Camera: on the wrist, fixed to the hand. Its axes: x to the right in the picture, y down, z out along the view.
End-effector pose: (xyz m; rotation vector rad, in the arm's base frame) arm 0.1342 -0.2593 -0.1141 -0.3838 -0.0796 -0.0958
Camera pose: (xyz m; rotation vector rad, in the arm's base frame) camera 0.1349 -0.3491 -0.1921 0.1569 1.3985 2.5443
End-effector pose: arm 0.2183 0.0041 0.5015 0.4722 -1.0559 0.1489
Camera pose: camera 0.3217 0.0029 0.4427 -1.2125 0.0933 2.6665
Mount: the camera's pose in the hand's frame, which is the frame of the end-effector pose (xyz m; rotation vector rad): 0.0003 -0.0540 -0.1060 0.2641 0.9461 2.8914
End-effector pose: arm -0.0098 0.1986 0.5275 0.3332 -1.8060 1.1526
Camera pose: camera 0.0840 0.2573 0.5711 2.2144 -0.0683 -1.5832
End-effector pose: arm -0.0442 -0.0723 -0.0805 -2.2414 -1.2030 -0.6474
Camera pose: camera -0.1079 -0.1135 0.0112 -0.8909 2.0317 0.0345
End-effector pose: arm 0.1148 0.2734 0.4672 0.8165 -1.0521 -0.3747
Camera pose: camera 0.2133 0.2814 0.4010 -0.8493 -0.4057 2.3171
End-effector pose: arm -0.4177 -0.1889 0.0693 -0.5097 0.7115 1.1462
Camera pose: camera -0.3928 -0.2805 -0.0024 -0.4754 -1.2170 -1.5026
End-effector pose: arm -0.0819 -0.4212 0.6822 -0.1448 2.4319 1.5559
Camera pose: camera -0.0870 -0.5399 0.6769 -1.3812 -0.3678 -0.1186
